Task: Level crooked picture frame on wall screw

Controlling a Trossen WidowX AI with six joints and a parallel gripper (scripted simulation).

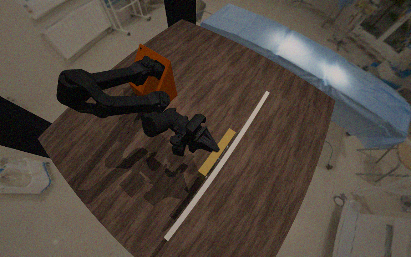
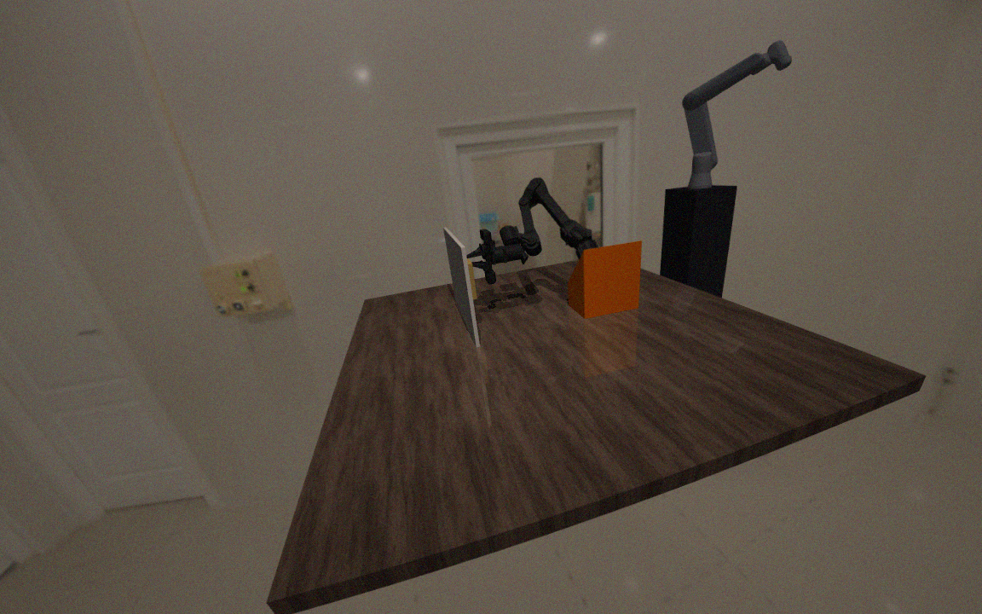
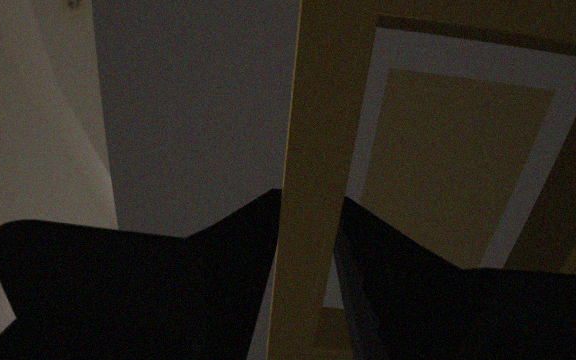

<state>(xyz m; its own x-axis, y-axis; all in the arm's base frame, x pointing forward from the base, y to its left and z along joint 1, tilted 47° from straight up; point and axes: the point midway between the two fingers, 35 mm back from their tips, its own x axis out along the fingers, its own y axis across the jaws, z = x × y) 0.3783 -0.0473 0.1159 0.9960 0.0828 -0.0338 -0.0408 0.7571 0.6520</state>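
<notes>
The yellow picture frame is 5 cm below my gripper tip and 1 cm ahead of it. Round my gripper tip: white wall panel 7 cm below, 2 cm ahead, 1 cm to the right.
</notes>
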